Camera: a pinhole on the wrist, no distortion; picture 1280 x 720 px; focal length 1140.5 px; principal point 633.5 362.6 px. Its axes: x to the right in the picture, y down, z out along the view. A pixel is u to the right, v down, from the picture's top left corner.
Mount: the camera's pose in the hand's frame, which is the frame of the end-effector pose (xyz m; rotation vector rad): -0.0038 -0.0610 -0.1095 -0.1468 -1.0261 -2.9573
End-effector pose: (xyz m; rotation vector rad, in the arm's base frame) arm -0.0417 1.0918 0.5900 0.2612 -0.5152 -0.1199
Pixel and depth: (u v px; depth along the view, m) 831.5 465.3 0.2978
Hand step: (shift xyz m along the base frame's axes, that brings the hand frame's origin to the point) -0.0922 0.0730 0.1360
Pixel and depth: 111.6 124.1 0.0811
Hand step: 0.0642 0.0075 -0.0313
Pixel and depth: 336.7 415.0 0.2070
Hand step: 0.0349 0.0323 0.0926
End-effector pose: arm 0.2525 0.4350 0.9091 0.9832 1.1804 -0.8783
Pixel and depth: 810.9 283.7 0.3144
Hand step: 0.1777 -0.0677 0.0608
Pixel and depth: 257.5 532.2 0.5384
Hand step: 0.3404 -0.2649 -0.1547
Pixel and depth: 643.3 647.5 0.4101
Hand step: 0.1987 -0.2220 0.0121
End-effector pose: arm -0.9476 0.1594 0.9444 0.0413 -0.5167 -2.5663
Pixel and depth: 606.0 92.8 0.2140
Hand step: 0.0350 -0.0877 0.0662
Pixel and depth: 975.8 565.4 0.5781
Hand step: 0.1591 0.0354 0.4630
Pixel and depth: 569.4 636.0 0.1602
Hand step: -0.0188 -0.0026 0.0400
